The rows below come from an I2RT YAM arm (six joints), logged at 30 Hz.
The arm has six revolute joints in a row. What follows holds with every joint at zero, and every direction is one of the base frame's. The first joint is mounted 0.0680 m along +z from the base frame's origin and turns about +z. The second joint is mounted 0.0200 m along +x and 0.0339 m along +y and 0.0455 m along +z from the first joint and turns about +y. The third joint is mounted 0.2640 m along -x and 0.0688 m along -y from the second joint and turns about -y. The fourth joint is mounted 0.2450 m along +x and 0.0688 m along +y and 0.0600 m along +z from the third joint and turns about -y. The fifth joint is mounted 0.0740 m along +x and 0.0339 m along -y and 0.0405 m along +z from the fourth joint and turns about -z. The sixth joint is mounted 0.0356 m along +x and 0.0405 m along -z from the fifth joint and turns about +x. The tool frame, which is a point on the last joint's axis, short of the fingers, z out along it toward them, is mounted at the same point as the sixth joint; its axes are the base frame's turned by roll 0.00, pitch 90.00 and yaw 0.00 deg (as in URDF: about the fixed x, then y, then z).
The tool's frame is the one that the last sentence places.
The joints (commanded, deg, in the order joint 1, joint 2, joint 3, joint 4, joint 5, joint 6), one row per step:
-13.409 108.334 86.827 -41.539 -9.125 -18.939
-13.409 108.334 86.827 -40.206 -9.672 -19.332
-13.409 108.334 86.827 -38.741 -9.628 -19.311
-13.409 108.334 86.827 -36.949 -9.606 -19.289
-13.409 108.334 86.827 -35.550 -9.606 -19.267
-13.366 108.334 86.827 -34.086 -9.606 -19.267
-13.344 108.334 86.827 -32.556 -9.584 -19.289
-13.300 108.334 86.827 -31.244 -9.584 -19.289
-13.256 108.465 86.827 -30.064 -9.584 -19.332
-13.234 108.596 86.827 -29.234 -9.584 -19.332
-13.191 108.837 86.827 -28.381 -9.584 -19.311
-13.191 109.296 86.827 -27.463 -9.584 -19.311
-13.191 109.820 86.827 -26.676 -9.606 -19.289
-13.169 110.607 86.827 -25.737 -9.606 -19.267
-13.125 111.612 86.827 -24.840 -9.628 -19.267
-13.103 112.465 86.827 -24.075 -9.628 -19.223
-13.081 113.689 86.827 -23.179 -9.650 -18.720
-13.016 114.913 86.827 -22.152 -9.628 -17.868
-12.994 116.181 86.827 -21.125 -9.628 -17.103
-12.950 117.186 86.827 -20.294 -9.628 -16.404
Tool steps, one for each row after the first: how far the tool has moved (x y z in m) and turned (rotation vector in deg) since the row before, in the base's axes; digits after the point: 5 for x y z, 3 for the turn. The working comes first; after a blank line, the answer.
Tool pose at each row, in the base's axes (x y z in m, rotation vector in deg; the steps are taken from these numbers as rounded here):
0.39279 -0.08784 0.23281 -10.212 151.324 1.499
0.39503 -0.08803 0.23403 -10.959 149.849 1.525
0.39740 -0.08862 0.23538 -10.987 148.464 0.891
0.40026 -0.08931 0.23712 -11.033 146.757 0.165
0.40245 -0.08984 0.23854 -11.067 145.417 -0.371
0.40477 -0.09007 0.24009 -11.184 144.008 -0.916
0.40712 -0.09048 0.24176 -11.293 142.539 -1.523
0.40914 -0.09063 0.24325 -11.398 141.271 -1.997
0.41123 -0.09079 0.24372 -11.544 140.252 -2.386
0.41276 -0.09098 0.24378 -11.596 139.576 -2.633
0.41458 -0.09108 0.24311 -11.644 138.982 -2.829
0.41689 -0.09162 0.24099 -11.660 138.540 -2.996
0.41913 -0.09213 0.23822 -11.652 138.282 -3.056
0.42213 -0.09267 0.23374 -11.657 138.135 -3.091
0.42547 -0.09309 0.22759 -11.716 138.228 -3.006
0.42820 -0.09356 0.22233 -11.686 138.315 -2.944
0.43169 -0.09418 0.21446 -11.102 138.668 -2.562
0.43528 -0.09451 0.20666 -10.130 138.928 -2.103
0.43871 -0.09512 0.19845 -9.216 139.218 -1.665
0.44137 -0.09538 0.19191 -8.410 139.432 -1.273

0.00224 -0.00019 0.00122 -0.027 -1.430 0.597
0.00237 -0.00059 0.00135 -0.367 -1.415 -0.040
0.00286 -0.00069 0.00174 -0.422 -1.738 -0.030
0.00219 -0.00053 0.00142 -0.312 -1.361 -0.018
0.00232 -0.00023 0.00155 -0.339 -1.423 0.043
0.00235 -0.00041 0.00167 -0.384 -1.485 0.027
0.00202 -0.00015 0.00149 -0.303 -1.277 0.044
0.00209 -0.00016 0.00047 -0.268 -1.022 0.078
0.00153 -0.00019 0.00006 -0.160 -0.680 0.022
0.00182 -0.00010 -0.00067 -0.127 -0.596 0.027
0.00231 -0.00054 -0.00212 -0.105 -0.446 0.000
0.00224 -0.00051 -0.00277 -0.029 -0.260 -0.002
0.00300 -0.00054 -0.00448 -0.020 -0.147 0.005
0.00334 -0.00042 -0.00615 0.041 0.101 0.058
0.00273 -0.00047 -0.00526 0.049 0.087 -0.011
0.00349 -0.00062 -0.00787 0.421 0.325 -0.343
0.00359 -0.00033 -0.00780 0.585 0.213 -0.594
0.00343 -0.00061 -0.00821 0.552 0.251 -0.559
0.00266 -0.00026 -0.00654 0.491 0.185 -0.488

